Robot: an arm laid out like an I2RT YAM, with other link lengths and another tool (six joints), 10 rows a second.
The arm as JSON. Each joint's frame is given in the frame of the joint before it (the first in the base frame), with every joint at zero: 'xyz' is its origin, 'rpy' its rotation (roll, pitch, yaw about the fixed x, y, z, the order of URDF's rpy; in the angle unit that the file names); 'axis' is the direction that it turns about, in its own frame. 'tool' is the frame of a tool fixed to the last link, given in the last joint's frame.
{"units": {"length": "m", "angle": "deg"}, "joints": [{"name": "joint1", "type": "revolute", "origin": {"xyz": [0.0, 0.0, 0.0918], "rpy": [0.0, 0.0, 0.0]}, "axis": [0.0, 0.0, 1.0]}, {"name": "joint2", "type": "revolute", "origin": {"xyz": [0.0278, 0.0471, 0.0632], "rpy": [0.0, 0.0, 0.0]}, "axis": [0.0, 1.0, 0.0]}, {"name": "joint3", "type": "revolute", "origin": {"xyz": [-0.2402, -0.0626, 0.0], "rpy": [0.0, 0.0, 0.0]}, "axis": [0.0, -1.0, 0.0]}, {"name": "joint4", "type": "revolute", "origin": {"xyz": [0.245, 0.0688, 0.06], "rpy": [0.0, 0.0, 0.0]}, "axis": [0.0, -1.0, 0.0]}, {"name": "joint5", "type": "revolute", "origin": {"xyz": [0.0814, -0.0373, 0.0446], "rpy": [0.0, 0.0, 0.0]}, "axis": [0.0, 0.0, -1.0]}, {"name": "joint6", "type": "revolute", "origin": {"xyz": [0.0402, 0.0, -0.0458], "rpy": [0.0, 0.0, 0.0]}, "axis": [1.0, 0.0, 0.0]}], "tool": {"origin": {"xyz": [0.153, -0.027, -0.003], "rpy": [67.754, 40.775, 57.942]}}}
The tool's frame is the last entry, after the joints.
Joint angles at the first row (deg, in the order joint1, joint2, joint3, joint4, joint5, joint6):
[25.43 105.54 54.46 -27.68 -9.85 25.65]
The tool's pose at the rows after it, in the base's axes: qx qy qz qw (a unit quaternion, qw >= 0); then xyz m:
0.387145, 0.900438, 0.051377, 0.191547, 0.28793, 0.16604, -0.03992
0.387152, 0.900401, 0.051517, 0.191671, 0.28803, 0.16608, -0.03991
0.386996, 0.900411, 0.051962, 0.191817, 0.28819, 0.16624, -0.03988
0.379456, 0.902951, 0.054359, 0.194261, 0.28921, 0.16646, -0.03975
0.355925, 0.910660, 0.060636, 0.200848, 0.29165, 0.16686, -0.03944
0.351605, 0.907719, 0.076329, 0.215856, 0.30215, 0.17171, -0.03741
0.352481, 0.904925, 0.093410, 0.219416, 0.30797, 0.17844, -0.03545
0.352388, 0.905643, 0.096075, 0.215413, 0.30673, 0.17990, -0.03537
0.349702, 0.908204, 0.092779, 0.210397, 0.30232, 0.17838, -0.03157
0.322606, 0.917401, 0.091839, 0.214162, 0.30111, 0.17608, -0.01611
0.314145, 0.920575, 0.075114, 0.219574, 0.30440, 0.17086, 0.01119
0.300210, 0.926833, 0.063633, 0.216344, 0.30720, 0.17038, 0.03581
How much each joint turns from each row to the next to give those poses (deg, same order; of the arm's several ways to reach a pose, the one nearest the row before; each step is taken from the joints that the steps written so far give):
[0.00 0.00 0.00 0.02 0.00 -0.13]
[0.00 0.00 0.00 0.02 0.00 0.00]
[0.00 0.00 0.00 0.05 -0.02 -0.02]
[0.00 0.00 0.00 0.13 0.00 -0.97]
[0.00 0.00 0.00 0.24 0.00 -2.97]
[0.00 0.00 0.00 2.38 0.00 -0.61]
[0.00 0.00 0.00 1.75 -1.05 0.09]
[0.00 0.00 0.02 -0.13 -0.54 0.00]
[0.00 -0.92 0.09 -1.80 -0.18 -0.33]
[0.00 -2.34 1.44 -4.50 0.26 -3.37]
[0.02 -2.23 4.74 -8.13 1.80 -0.98]
[0.18 -0.31 6.01 -7.91 0.72 -1.46]

